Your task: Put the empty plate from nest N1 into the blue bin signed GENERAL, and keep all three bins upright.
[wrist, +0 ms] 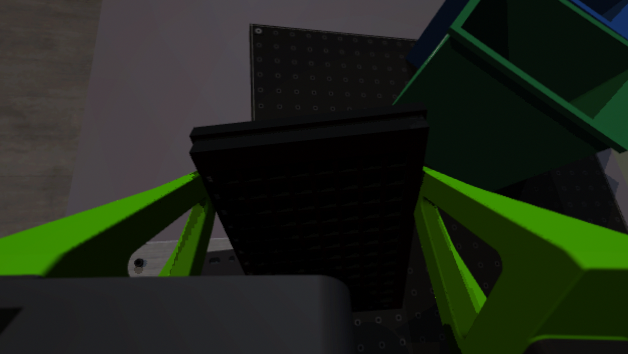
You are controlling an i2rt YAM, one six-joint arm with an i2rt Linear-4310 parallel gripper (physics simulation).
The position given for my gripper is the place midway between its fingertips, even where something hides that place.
Observation:
In view: my gripper [314,178], a black plate [334,194] and a green bin [509,97].

